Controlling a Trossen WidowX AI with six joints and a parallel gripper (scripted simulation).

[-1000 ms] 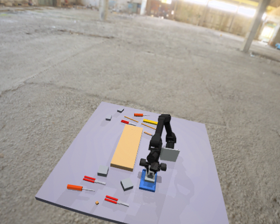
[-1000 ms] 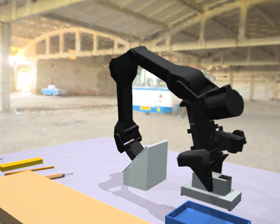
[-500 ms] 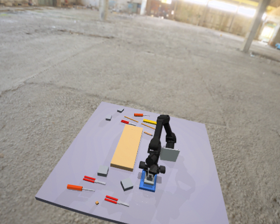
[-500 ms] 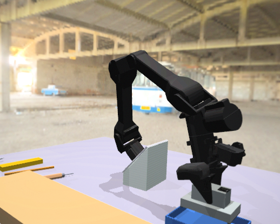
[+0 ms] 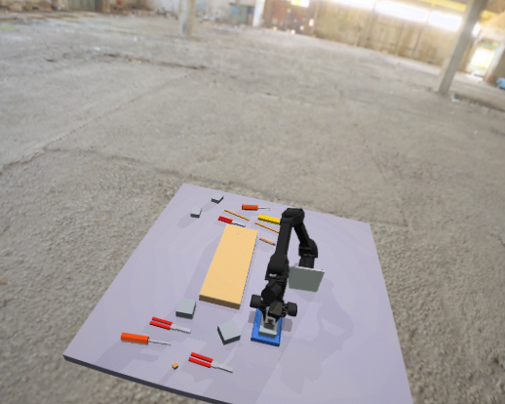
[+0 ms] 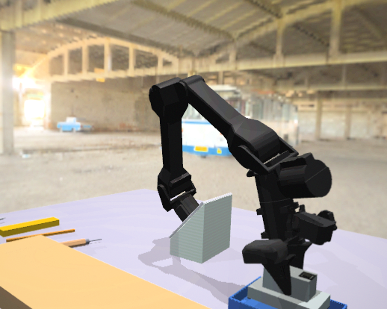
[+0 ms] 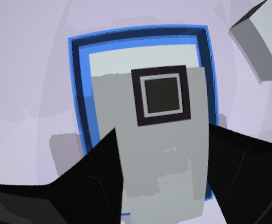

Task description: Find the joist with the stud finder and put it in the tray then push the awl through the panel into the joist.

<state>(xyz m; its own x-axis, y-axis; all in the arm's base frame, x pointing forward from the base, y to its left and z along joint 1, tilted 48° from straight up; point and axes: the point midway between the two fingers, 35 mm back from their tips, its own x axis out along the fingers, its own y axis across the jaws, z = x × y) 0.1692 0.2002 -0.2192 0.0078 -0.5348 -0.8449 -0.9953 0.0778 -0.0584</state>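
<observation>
Right now my gripper tip is 10 mm to the right of the grey stud finder and 20 mm below it. From my gripper tip the other things lie so: wooden-handled awl (10 mm behind, 540 mm to the right, 40 mm below); blue tray (10 mm to the right, 30 mm below); tan cube (330 mm ahead, 220 mm to the left, 40 mm below).
</observation>
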